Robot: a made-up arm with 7 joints. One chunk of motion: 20 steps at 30 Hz.
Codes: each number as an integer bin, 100 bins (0 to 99) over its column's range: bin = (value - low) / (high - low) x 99, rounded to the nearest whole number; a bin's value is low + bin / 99 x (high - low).
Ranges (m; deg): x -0.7..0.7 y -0.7..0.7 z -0.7..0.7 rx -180..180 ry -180..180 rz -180..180
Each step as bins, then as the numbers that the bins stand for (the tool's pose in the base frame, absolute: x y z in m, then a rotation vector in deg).
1 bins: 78 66 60 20 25 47
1 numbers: 0.4030 0.2333 0.1485 -107.27 -89.09 -9.09
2 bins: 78 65 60 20 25 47
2 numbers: 0.4030 0.2192 0.1485 -107.27 -89.09 -9.09
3 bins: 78 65 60 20 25 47
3 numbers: 0.4030 0.2192 0.1485 -107.27 -89.09 -9.09
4 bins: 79 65 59 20 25 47
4 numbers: 0.4172 0.2192 0.1343 -107.27 -89.09 -9.09
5 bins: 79 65 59 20 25 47
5 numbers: 0.4172 0.2192 0.1343 -107.27 -89.09 -9.09
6 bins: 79 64 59 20 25 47
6 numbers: 0.4172 0.2051 0.1343 -107.27 -89.09 -9.09
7 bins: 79 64 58 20 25 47
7 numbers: 0.4172 0.2051 0.1202 -107.27 -89.09 -9.09
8 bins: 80 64 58 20 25 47
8 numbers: 0.4313 0.2051 0.1202 -107.27 -89.09 -9.09
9 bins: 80 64 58 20 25 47
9 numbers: 0.4313 0.2051 0.1202 -107.27 -89.09 -9.09
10 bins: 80 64 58 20 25 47
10 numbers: 0.4313 0.2051 0.1202 -107.27 -89.09 -9.09
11 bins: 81 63 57 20 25 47
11 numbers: 0.4455 0.1909 0.1061 -107.27 -89.09 -9.09
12 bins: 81 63 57 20 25 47
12 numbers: 0.4455 0.1909 0.1061 -107.27 -89.09 -9.09
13 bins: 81 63 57 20 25 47
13 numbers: 0.4455 0.1909 0.1061 -107.27 -89.09 -9.09
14 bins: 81 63 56 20 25 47
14 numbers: 0.4455 0.1909 0.0919 -107.27 -89.09 -9.09
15 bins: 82 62 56 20 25 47
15 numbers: 0.4596 0.1768 0.0919 -107.27 -89.09 -9.09
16 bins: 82 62 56 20 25 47
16 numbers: 0.4596 0.1768 0.0919 -107.27 -89.09 -9.09
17 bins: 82 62 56 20 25 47
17 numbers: 0.4596 0.1768 0.0919 -107.27 -89.09 -9.09
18 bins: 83 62 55 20 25 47
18 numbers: 0.4737 0.1768 0.0778 -107.27 -89.09 -9.09
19 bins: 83 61 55 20 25 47
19 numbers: 0.4737 0.1626 0.0778 -107.27 -89.09 -9.09
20 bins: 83 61 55 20 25 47
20 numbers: 0.4737 0.1626 0.0778 -107.27 -89.09 -9.09
